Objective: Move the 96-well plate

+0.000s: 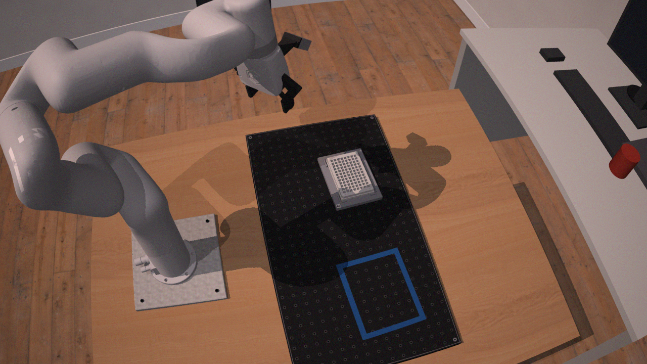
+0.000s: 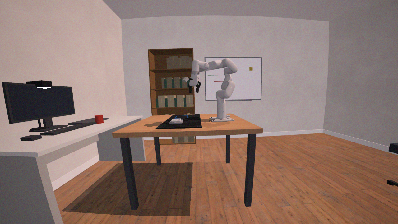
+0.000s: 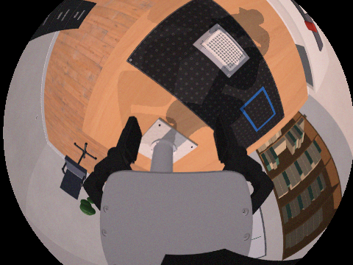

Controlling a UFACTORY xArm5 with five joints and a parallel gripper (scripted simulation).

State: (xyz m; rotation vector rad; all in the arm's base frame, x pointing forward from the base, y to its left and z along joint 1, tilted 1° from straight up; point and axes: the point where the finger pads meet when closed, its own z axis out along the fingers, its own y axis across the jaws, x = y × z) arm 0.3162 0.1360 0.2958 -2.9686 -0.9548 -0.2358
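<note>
My gripper is now 17 cm short of the white 96-well plate, 7 cm to the left of it and 27 cm above it. Round my hand: grey plate nest: 17 cm ahead, 7 cm to the right, 28 cm below.
</note>
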